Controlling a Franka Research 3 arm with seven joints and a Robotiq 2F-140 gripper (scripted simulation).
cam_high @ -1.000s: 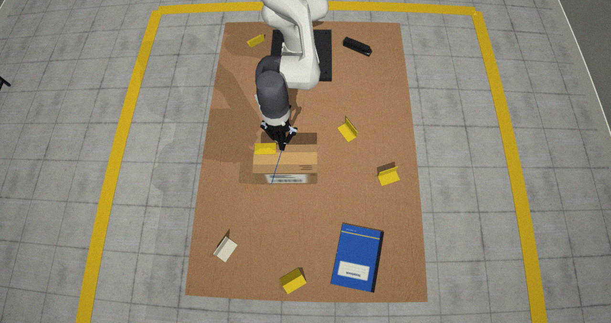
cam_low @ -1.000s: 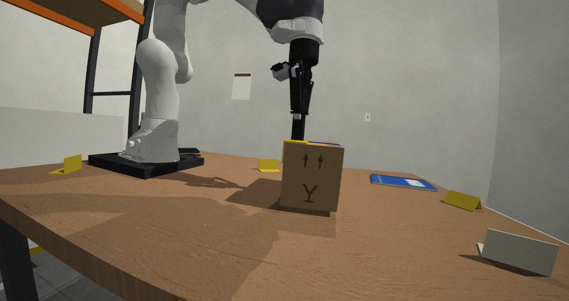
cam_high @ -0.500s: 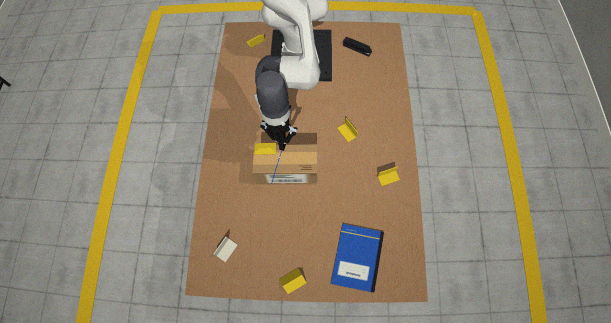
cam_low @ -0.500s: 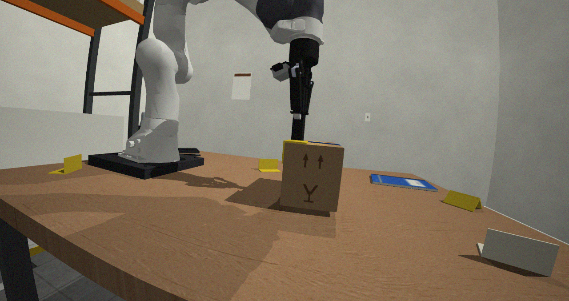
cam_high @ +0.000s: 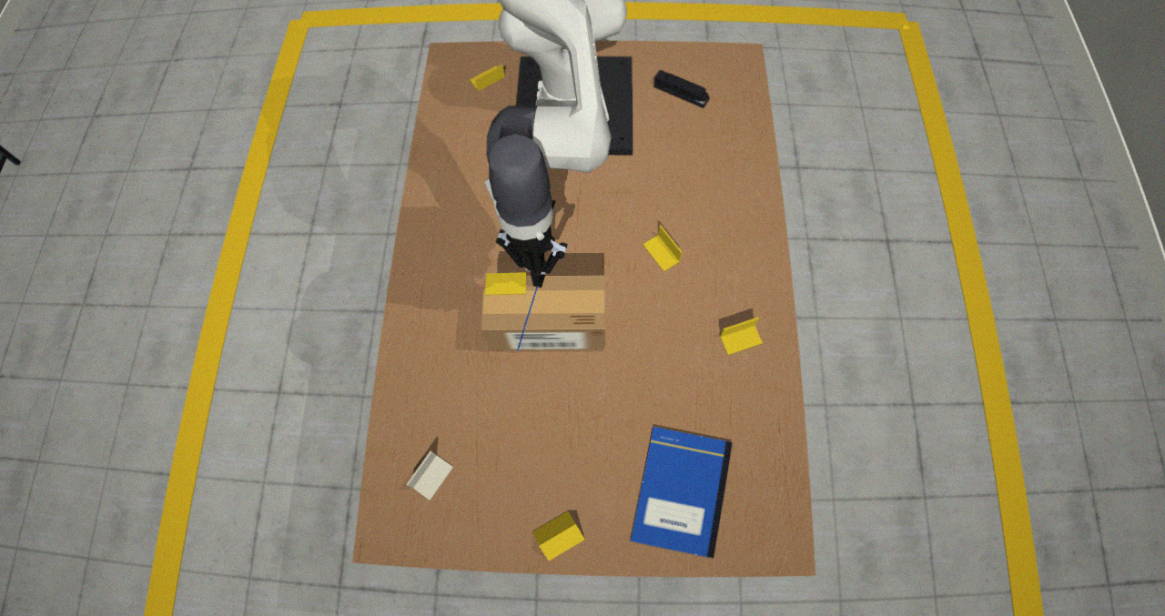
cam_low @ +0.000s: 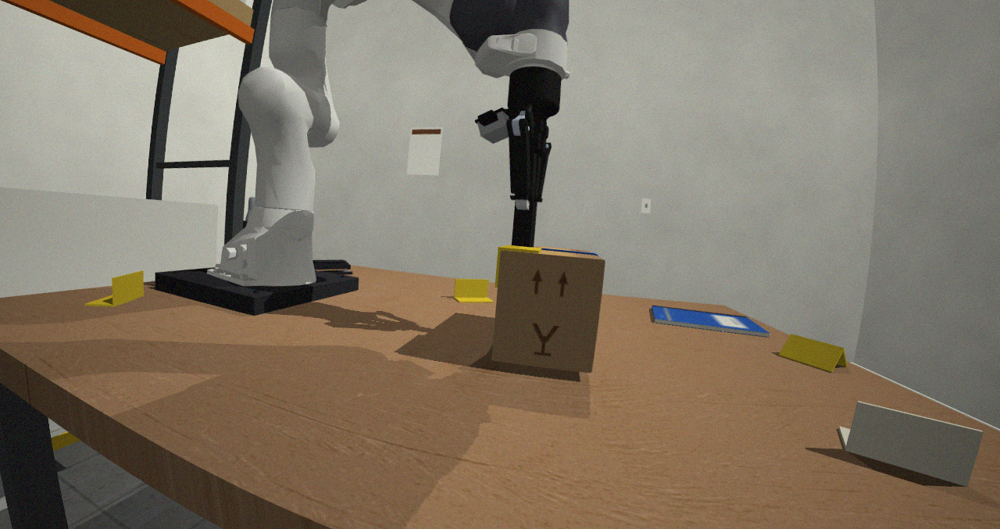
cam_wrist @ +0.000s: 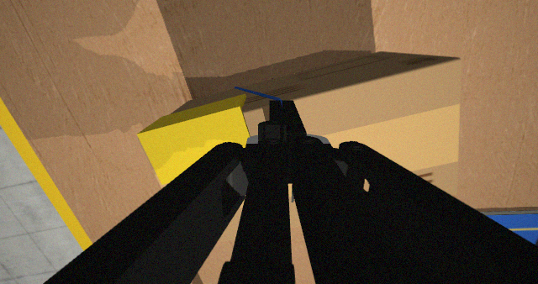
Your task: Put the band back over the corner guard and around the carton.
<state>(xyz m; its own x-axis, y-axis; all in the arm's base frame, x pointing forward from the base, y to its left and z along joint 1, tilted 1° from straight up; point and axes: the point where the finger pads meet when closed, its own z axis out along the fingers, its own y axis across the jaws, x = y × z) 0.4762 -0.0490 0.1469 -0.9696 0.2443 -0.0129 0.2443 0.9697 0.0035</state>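
My gripper is now 70 mm to the left of the yellow corner guard and 40 mm above it. Also, from my hand: white guard (360 mm ahead, 220 mm to the right, 160 mm below).
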